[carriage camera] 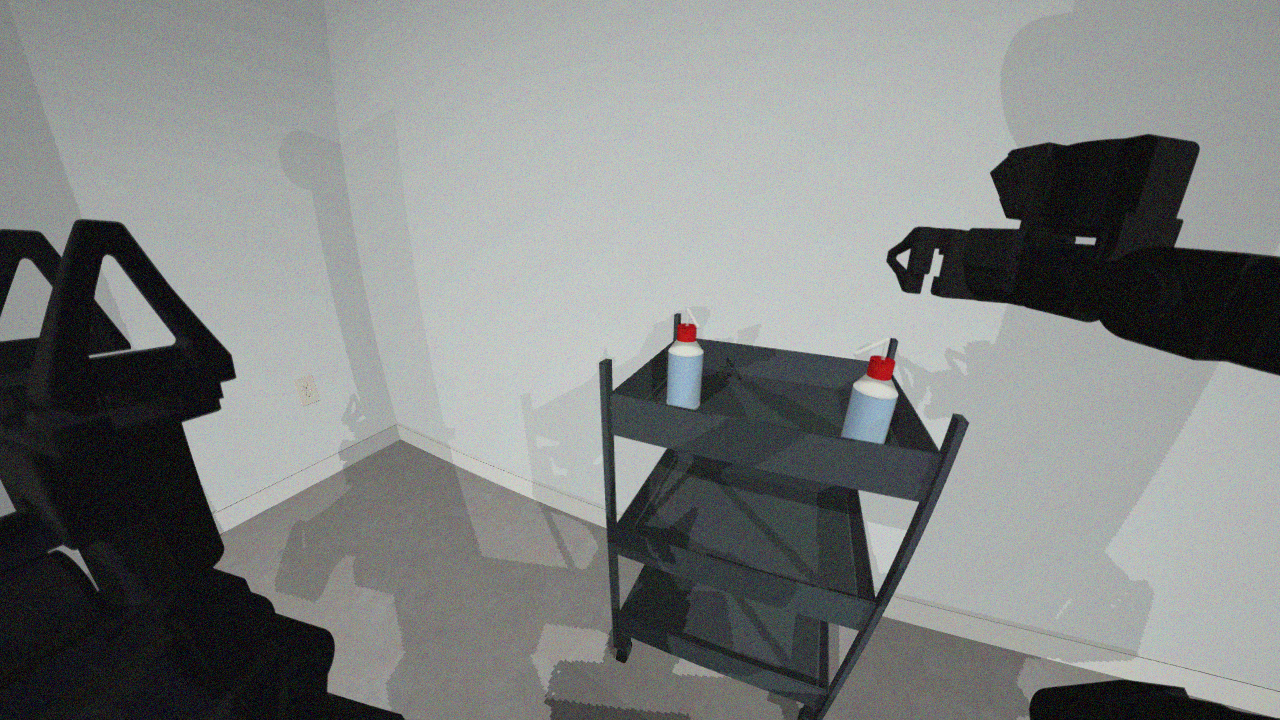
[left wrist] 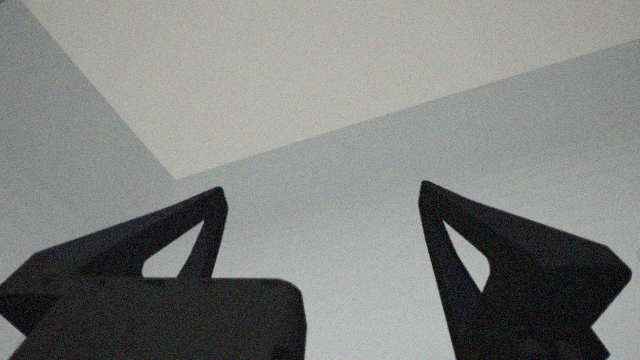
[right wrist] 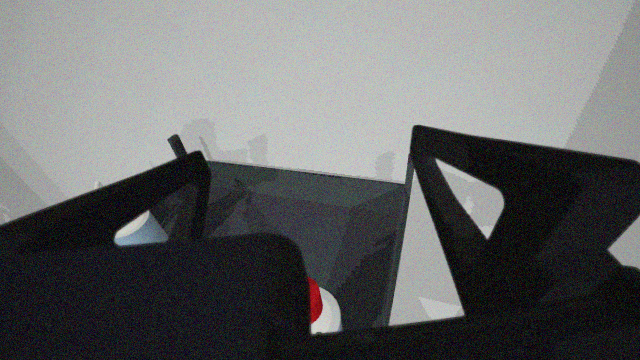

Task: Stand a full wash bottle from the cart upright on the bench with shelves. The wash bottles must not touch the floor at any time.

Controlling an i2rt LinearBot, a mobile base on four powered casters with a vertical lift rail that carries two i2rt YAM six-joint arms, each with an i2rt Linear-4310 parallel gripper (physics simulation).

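Frame: origin at the left arm's base, x back, y left, z down, level; metres.
Seen in the pictures: left gripper, fingertip midpoint: (carriage camera: 55, 225) (left wrist: 320, 194); right gripper, fingertip midpoint: (carriage camera: 922, 259) (right wrist: 307, 149).
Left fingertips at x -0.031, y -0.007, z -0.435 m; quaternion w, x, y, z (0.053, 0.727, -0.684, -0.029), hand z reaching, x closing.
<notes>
A point is followed by its place in that frame.
Two wash bottles with pale blue bodies and red caps stand upright on the top tray of the dark grey cart (carriage camera: 769, 463) @(y -0.441, x -0.321, z -0.131 m) (right wrist: 305, 175) @(y -0.575, x -0.621, z -0.183 m). One bottle (carriage camera: 684, 376) @(y -0.329, x -0.477, z -0.187 m) (right wrist: 145, 231) @(y -0.358, x -0.496, z -0.211 m) is at the left of the tray. The other bottle (carriage camera: 870, 410) @(y -0.575, x -0.344, z -0.202 m) (right wrist: 327, 310) @(y -0.610, x -0.368, z -0.236 m) is at the right; in the right wrist view it is mostly hidden behind my gripper's body. My right gripper (carriage camera: 891, 259) (right wrist: 307, 149) @(y -0.616, x -0.369, z -0.399 m) is open and empty, above the cart and the right bottle, apart from both. My left gripper (left wrist: 320, 194) @(y -0.007, x -0.031, z -0.436 m) is open and empty, raised at the far left. The bench with shelves does not show.
The cart has two lower shelves (carriage camera: 742, 577) @(y -0.437, x -0.322, z 0.098 m) and stands near the back wall (carriage camera: 554, 179) @(y 0.006, x -0.886, z -0.552 m). A room corner and a wall outlet (carriage camera: 307, 389) @(y 1.150, x -0.943, z 0.138 m) are to the left of it. Grey floor (carriage camera: 447, 573) @(y 0.344, x -0.570, z 0.541 m) runs around the cart. A dark robot part (carriage camera: 1118, 702) @(y -0.603, x -0.023, z -0.159 m) shows at the bottom right.
</notes>
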